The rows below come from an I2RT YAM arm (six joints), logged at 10 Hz.
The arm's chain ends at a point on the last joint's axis. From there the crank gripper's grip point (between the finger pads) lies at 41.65 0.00 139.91 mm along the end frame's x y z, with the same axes.
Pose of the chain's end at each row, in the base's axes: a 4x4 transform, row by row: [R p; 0 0 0 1], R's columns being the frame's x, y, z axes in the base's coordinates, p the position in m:
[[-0.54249 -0.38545 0.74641 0.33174], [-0.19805 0.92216 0.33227 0.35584], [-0.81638 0.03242 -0.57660 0.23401], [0 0 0 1]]
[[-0.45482 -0.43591 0.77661 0.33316], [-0.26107 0.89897 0.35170 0.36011], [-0.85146 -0.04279 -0.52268 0.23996], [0 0 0 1]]
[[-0.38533 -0.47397 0.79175 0.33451], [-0.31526 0.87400 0.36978 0.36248], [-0.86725 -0.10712 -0.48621 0.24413], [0 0 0 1]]
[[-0.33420 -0.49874 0.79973 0.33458], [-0.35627 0.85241 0.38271 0.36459], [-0.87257 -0.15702 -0.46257 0.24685], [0 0 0 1]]
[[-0.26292 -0.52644 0.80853 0.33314], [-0.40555 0.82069 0.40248 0.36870], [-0.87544 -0.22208 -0.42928 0.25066], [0 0 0 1]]
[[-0.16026 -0.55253 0.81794 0.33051], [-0.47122 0.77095 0.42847 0.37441], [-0.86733 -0.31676 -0.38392 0.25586], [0 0 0 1]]
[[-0.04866 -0.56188 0.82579 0.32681], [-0.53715 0.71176 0.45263 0.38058], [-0.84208 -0.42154 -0.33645 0.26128], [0 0 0 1]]
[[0.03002 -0.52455 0.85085 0.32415], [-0.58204 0.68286 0.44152 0.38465], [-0.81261 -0.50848 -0.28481 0.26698], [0 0 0 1]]
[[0.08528 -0.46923 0.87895 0.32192], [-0.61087 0.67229 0.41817 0.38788], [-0.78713 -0.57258 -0.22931 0.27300], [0 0 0 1]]
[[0.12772 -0.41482 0.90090 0.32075], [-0.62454 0.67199 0.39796 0.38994], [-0.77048 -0.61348 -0.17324 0.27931], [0 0 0 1]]
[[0.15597 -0.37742 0.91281 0.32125], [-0.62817 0.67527 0.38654 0.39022], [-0.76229 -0.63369 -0.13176 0.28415], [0 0 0 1]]
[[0.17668 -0.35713 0.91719 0.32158], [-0.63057 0.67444 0.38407 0.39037], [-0.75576 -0.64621 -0.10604 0.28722], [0 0 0 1]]
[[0.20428 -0.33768 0.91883 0.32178], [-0.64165 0.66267 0.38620 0.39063], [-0.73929 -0.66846 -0.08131 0.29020], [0 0 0 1]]
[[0.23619 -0.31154 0.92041 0.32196], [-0.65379 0.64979 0.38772 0.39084], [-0.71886 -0.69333 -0.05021 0.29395], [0 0 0 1]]
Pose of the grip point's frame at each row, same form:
[[-0.54249 -0.38545 0.74641 0.41358], [-0.19805 0.92216 0.33227 0.39408], [-0.81638 0.03242 -0.57660 0.11934], [0 0 0 1]]
[[-0.45482 -0.43591 0.77661 0.42287], [-0.26107 0.89897 0.35170 0.39844], [-0.85146 -0.04279 -0.52268 0.13137], [0 0 0 1]]
[[-0.38533 -0.47397 0.79175 0.42923], [-0.31526 0.87400 0.36978 0.40109], [-0.86725 -0.10712 -0.48621 0.13998], [0 0 0 1]]
[[-0.33420 -0.49874 0.79973 0.43255], [-0.35627 0.85241 0.38271 0.40330], [-0.87257 -0.15702 -0.46257 0.14579], [0 0 0 1]]
[[-0.26292 -0.52644 0.80853 0.43531], [-0.40555 0.82069 0.40248 0.40812], [-0.87544 -0.22208 -0.42928 0.15414], [0 0 0 1]]
[[-0.16026 -0.55253 0.81794 0.43827], [-0.47122 0.77095 0.42847 0.41473], [-0.86733 -0.31676 -0.38392 0.16602], [0 0 0 1]]
[[-0.04866 -0.56188 0.82579 0.44032], [-0.53715 0.71176 0.45263 0.42154], [-0.84208 -0.42154 -0.33645 0.17913], [0 0 0 1]]
[[0.03002 -0.52455 0.85085 0.44444], [-0.58204 0.68286 0.44152 0.42218], [-0.81261 -0.50848 -0.28481 0.19329], [0 0 0 1]]
[[0.08528 -0.46923 0.87895 0.44845], [-0.61087 0.67229 0.41817 0.42094], [-0.78713 -0.57258 -0.22931 0.20813], [0 0 0 1]]
[[0.12772 -0.41482 0.90090 0.45211], [-0.62454 0.67199 0.39796 0.41961], [-0.77048 -0.61348 -0.17324 0.22298], [0 0 0 1]]
[[0.15597 -0.37742 0.91281 0.45546], [-0.62817 0.67527 0.38654 0.41814], [-0.76229 -0.63369 -0.13176 0.23397], [0 0 0 1]]
[[0.17668 -0.35713 0.91719 0.45726], [-0.63057 0.67444 0.38407 0.41784], [-0.75576 -0.64621 -0.10604 0.24091], [0 0 0 1]]
[[0.20428 -0.33768 0.91883 0.45884], [-0.64165 0.66267 0.38620 0.41794], [-0.73929 -0.66846 -0.08131 0.24803], [0 0 0 1]]
[[0.23619 -0.31154 0.92041 0.46057], [-0.65379 0.64979 0.38772 0.41786], [-0.71886 -0.69333 -0.05021 0.25698], [0 0 0 1]]

